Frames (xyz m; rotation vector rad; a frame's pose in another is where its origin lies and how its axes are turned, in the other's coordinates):
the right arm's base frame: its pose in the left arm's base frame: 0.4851 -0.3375 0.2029 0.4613 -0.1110 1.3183
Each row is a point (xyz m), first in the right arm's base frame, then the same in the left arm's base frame.
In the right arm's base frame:
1: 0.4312 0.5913 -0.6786
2: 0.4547 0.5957 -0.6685
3: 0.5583 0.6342 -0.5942
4: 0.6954 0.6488 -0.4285
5: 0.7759 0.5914 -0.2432
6: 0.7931 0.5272 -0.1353
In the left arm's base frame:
1: -0.0861 0.4183 -0.1111
2: -0.0824 0.4364 -0.0929
3: -0.0788 0.5082 0.0192
4: -0.0274 0.5709 0.2189
5: 0.0811 0.5622 0.3985
6: 0.1659 0.5249 0.4850

